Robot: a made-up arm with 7 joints.
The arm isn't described. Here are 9 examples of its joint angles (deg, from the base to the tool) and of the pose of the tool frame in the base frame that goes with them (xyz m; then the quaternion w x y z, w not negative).
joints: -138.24 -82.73 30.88 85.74 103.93 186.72 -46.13
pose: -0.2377 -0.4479 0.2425 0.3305 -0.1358 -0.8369 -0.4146
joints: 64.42 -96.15 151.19 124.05 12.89 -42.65 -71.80
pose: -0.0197 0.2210 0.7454 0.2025 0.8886 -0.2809 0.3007
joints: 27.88 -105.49 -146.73 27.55 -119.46 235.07 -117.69
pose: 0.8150 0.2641 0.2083 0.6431 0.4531 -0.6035 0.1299
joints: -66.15 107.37 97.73 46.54 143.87 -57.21 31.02
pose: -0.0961 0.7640 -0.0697 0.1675 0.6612 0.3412 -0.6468
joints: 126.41 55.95 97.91 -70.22 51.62 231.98 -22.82
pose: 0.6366 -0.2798 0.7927 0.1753 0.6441 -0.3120 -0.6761
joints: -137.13 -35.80 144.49 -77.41 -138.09 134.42 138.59
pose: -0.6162 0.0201 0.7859 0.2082 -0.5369 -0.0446 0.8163
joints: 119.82 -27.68 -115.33 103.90 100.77 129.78 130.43
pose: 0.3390 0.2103 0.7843 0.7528 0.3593 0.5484 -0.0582
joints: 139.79 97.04 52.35 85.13 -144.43 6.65 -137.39
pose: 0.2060 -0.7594 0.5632 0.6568 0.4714 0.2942 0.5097
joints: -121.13 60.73 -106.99 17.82 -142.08 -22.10 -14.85
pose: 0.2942 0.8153 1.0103 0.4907 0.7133 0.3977 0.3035
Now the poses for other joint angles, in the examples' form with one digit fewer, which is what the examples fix.
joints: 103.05 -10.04 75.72 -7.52 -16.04 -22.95 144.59
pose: 0.078 0.226 1.413 0.184 -0.818 -0.074 0.540
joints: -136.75 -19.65 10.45 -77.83 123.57 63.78 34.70
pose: 0.046 0.189 1.231 0.108 -0.548 -0.242 -0.793
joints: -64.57 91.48 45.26 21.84 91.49 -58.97 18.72
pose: -0.177 0.914 0.464 0.455 0.793 0.400 0.061
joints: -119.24 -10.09 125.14 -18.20 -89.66 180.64 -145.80
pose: -0.330 -0.011 1.159 0.603 -0.481 -0.451 -0.450
